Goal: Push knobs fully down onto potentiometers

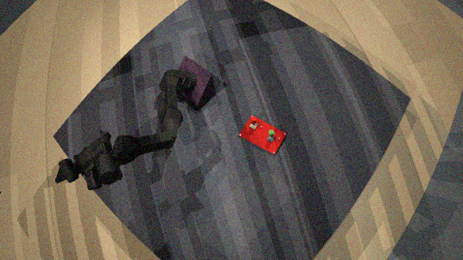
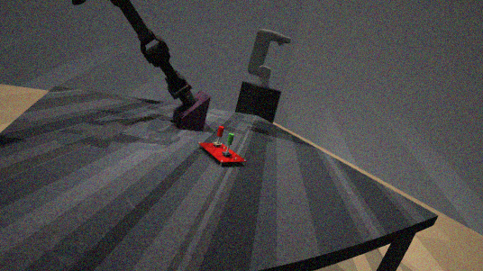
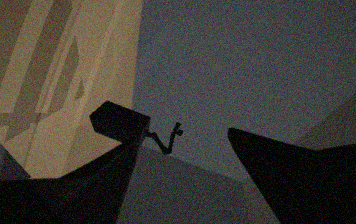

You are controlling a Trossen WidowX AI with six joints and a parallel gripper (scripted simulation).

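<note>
My gripper tip is now 610 mm to the right of the red knob, 400 mm above it and 280 mm short of it. From my gripper tip the other things lie so: green knob 600 mm to the left, 400 mm below, 360 mm ahead.
</note>
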